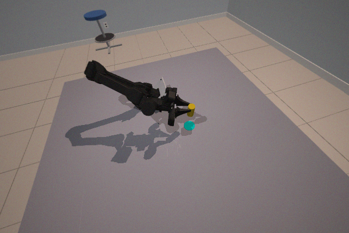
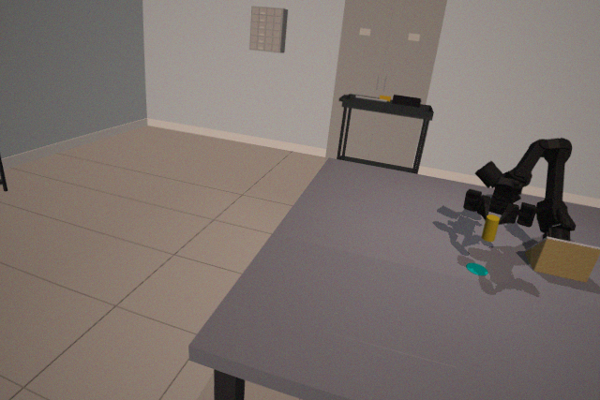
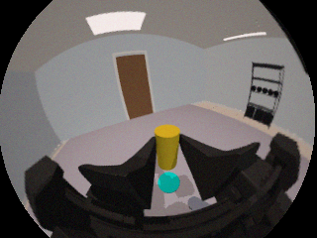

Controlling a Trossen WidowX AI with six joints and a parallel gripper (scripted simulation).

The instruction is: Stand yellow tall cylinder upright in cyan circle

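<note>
Now: the cyan circle 1 cm to the right of my gripper tip and 16 cm below it. From my gripper tip the other things lie so: yellow tall cylinder (2 cm below).
</note>
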